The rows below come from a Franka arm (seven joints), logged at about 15 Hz.
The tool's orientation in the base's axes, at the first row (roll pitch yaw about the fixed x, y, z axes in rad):
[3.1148 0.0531 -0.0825]
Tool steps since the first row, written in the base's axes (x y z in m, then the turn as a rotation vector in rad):
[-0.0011 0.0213 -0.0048 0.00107 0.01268 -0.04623]
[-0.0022 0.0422 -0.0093 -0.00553 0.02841 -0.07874]
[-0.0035 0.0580 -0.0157 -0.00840 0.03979 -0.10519]
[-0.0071 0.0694 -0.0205 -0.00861 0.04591 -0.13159]
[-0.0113 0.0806 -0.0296 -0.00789 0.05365 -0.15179]
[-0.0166 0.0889 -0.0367 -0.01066 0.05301 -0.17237]
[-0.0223 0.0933 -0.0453 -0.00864 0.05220 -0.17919]
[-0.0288 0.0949 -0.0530 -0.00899 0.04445 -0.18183]
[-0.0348 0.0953 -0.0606 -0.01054 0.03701 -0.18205]
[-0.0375 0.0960 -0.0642 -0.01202 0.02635 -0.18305]
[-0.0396 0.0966 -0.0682 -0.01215 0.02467 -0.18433]
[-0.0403 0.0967 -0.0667 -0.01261 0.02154 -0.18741]
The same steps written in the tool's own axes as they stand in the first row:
[-0.0026 -0.0213 0.0044 0.00248 -0.01396 0.04581]
[-0.0052 -0.0421 0.0085 -0.00366 -0.02997 0.07827]
[-0.0074 -0.0579 0.0146 -0.00605 -0.04178 0.10458]
[-0.0117 -0.0691 0.0193 -0.00536 -0.04857 0.13081]
[-0.0163 -0.0802 0.0284 -0.00421 -0.05688 0.15076]
[-0.0219 -0.0882 0.0356 -0.00582 -0.05657 0.17147]
[-0.0275 -0.0924 0.0444 -0.00338 -0.05610 0.17818]
[-0.0337 -0.0936 0.0524 -0.00295 -0.04842 0.18101]
[-0.0393 -0.0938 0.0603 -0.00387 -0.04089 0.18148]
[-0.0418 -0.0943 0.0640 -0.00442 -0.03018 0.18280]
[-0.0437 -0.0949 0.0681 -0.00434 -0.02853 0.18412]
[-0.0445 -0.0949 0.0666 -0.00438 -0.02545 0.18729]

